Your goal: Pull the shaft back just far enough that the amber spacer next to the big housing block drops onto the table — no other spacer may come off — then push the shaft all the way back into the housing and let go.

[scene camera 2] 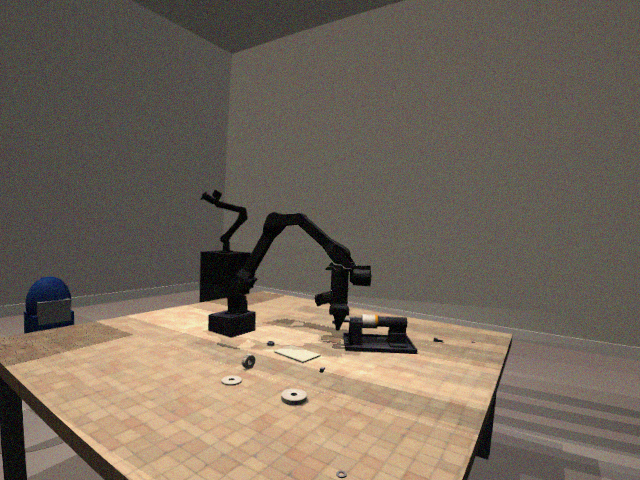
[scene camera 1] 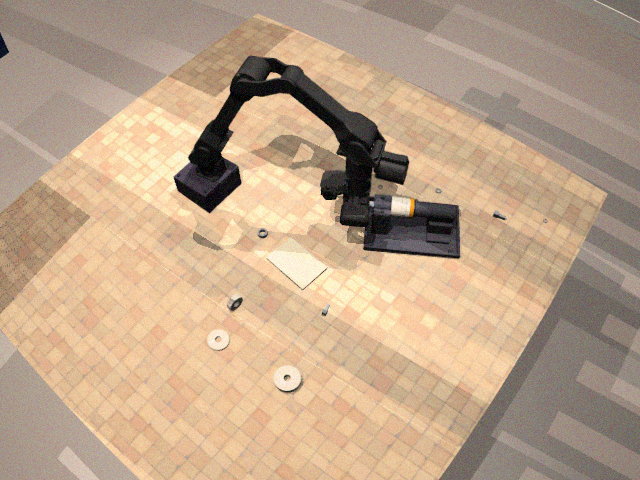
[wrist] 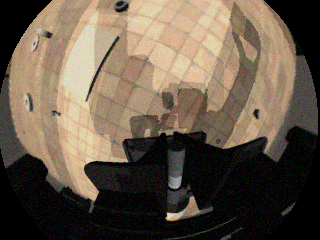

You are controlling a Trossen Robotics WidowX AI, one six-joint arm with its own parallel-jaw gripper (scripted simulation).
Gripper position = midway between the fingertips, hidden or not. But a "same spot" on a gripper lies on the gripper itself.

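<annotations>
Scene camera 1 shows me my gripper, and I see it in scene camera 2 and in the wrist view (169, 135) too. On my gripper (scene camera 1: 355, 210) and on the gripper (scene camera 2: 339, 305) I am looking at the same spot. There is also a housing block (scene camera 2: 397, 341), and on the block (scene camera 1: 438, 232) it is the same spot again.
</annotations>
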